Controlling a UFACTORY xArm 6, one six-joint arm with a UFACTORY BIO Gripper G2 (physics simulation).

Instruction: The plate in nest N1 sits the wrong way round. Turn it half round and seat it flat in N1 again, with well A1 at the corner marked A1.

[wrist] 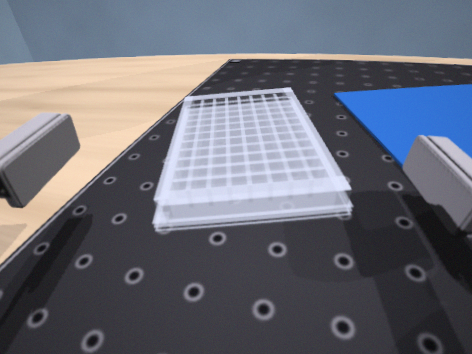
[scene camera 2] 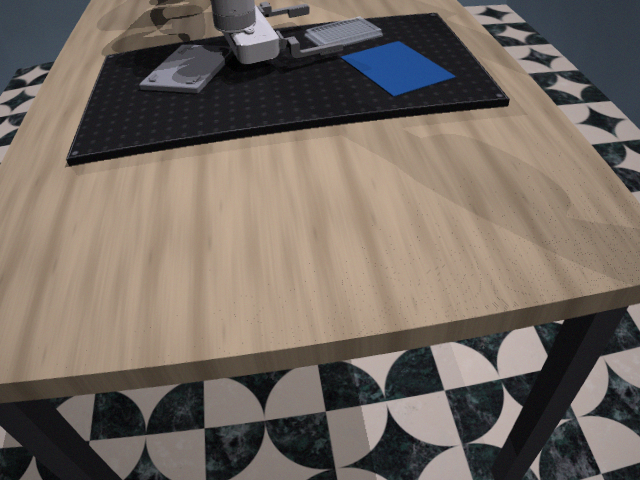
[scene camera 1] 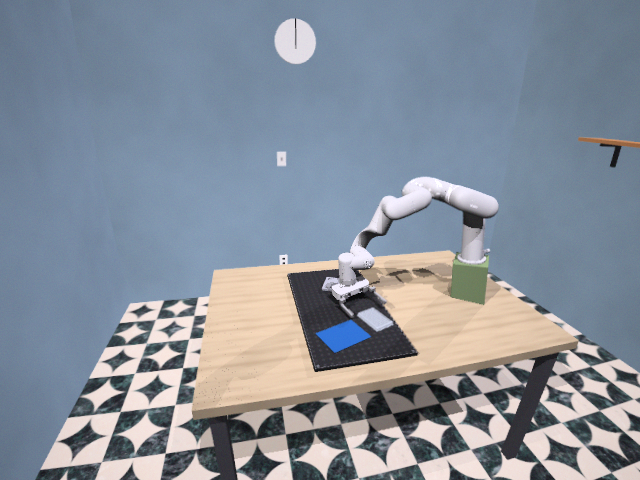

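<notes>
The clear well plate (scene camera 1: 375,319) (scene camera 2: 343,31) (wrist: 250,145) lies flat on the black perforated board (scene camera 1: 379,352) (scene camera 2: 289,108) (wrist: 165,260), beside the blue sheet. My gripper (scene camera 1: 366,306) (scene camera 2: 317,29) (wrist: 240,170) is open and empty. Its fingers stand wide apart, low over the board by the plate's near end; in the wrist view gaps show between each finger and the plate. A grey block (scene camera 1: 328,283) (scene camera 2: 175,72) with small raised corner pieces lies on the board behind the gripper, no plate on it. I cannot read any N1 or A1 mark.
The blue sheet (scene camera 1: 343,335) (scene camera 2: 398,68) (wrist: 425,115) lies flat on the board, close to the right finger in the wrist view. The board rests on a wooden table (scene camera 1: 248,335) (scene camera 2: 258,232). The arm's green base block (scene camera 1: 469,280) stands at the table's right side.
</notes>
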